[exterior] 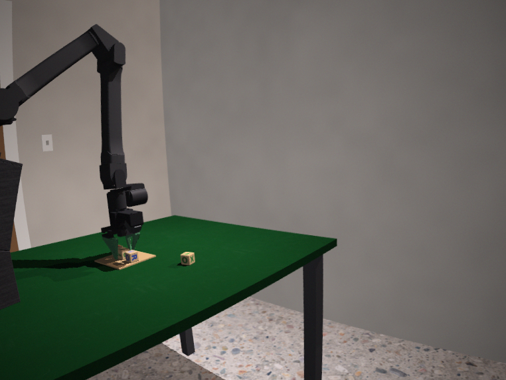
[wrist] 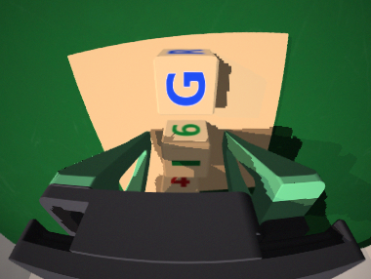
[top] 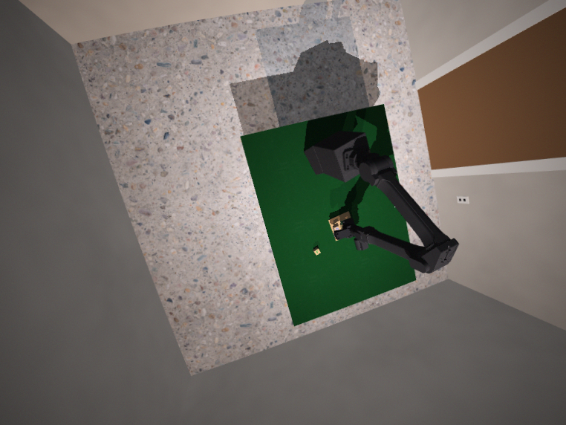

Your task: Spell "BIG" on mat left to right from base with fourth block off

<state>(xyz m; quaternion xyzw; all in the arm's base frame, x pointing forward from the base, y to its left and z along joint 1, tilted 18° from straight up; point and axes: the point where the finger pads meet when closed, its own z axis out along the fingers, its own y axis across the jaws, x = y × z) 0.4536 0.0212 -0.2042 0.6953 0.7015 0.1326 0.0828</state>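
The I block is right at my hand. The rest, counted from my hand: tan mat (1 cm below); then B block (5 cm to the left).
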